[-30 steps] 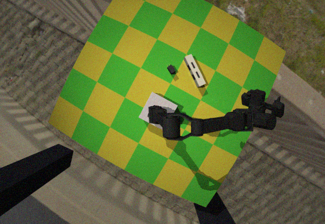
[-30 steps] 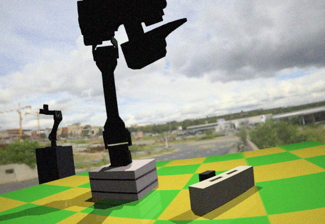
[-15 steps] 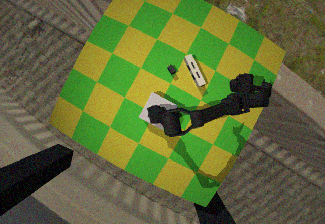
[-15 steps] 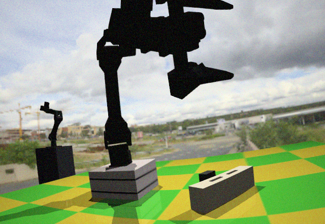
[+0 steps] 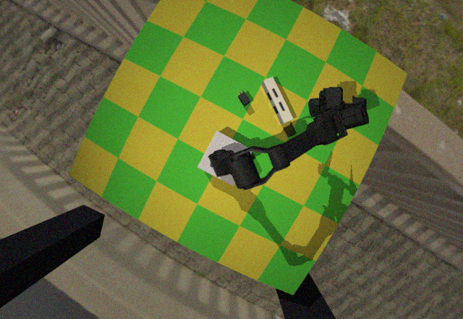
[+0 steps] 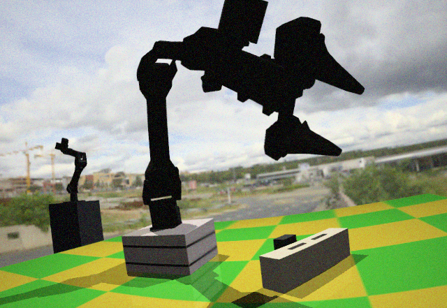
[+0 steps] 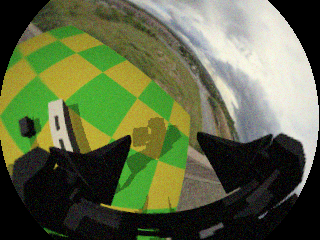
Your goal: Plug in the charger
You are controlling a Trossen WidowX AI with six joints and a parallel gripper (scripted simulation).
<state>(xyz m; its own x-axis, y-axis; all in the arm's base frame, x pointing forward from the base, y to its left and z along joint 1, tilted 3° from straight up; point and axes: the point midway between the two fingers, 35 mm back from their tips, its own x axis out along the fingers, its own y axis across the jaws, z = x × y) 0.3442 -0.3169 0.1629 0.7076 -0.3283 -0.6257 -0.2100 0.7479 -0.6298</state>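
Now: the charger 80 mm behind my gripper tip, 340 mm to the left of it and 200 mm below it.
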